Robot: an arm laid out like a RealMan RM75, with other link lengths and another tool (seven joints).
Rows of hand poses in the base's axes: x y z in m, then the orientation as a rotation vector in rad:
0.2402, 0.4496, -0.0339, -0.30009, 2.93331, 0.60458
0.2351, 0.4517, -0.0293, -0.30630, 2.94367, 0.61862
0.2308, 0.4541, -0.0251, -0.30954, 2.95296, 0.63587
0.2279, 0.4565, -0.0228, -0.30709, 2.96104, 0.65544
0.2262, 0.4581, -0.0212, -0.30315, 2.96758, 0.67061
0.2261, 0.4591, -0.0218, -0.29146, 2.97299, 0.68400
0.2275, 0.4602, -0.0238, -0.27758, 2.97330, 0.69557
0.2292, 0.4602, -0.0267, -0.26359, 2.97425, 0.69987
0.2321, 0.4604, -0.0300, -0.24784, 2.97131, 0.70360
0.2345, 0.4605, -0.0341, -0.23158, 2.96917, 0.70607
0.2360, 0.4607, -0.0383, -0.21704, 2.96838, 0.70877
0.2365, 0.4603, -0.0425, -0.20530, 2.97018, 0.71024
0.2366, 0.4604, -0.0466, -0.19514, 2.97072, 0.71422
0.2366, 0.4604, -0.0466, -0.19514, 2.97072, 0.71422
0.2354, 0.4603, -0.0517, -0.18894, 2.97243, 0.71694
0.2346, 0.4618, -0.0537, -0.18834, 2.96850, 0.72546
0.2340, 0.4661, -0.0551, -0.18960, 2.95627, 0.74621
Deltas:
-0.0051, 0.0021, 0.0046, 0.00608, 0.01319, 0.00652
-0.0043, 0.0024, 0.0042, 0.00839, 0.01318, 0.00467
-0.0029, 0.0024, 0.0023, 0.01028, 0.01296, 0.00095
-0.0017, 0.0016, 0.0016, 0.00792, 0.01046, -0.00054
-0.0001, 0.0010, -0.0006, 0.00733, 0.00936, -0.00587
0.0014, 0.0011, -0.0020, 0.00746, 0.00427, -0.00815
0.0017, 0.0000, -0.0029, 0.00286, 0.00297, -0.00864
0.0029, 0.0002, -0.0033, 0.00346, -0.00065, -0.01044
0.0024, 0.0001, -0.0041, 0.00252, -0.00012, -0.01074
0.0015, 0.0002, -0.0042, 0.00230, 0.00116, -0.00937
0.0005, -0.0004, -0.0042, 0.00088, 0.00310, -0.00719
0.0001, 0.0001, -0.0041, 0.00265, 0.00247, -0.00617
0.0000, 0.0000, 0.0000, 0.00000, 0.00000, 0.00000
-0.0012, -0.0001, -0.0051, 0.00150, 0.00290, -0.00349
-0.0008, 0.0015, -0.0020, 0.00612, -0.00141, -0.00042
-0.0006, 0.0043, -0.0014, 0.01542, -0.00608, 0.00027

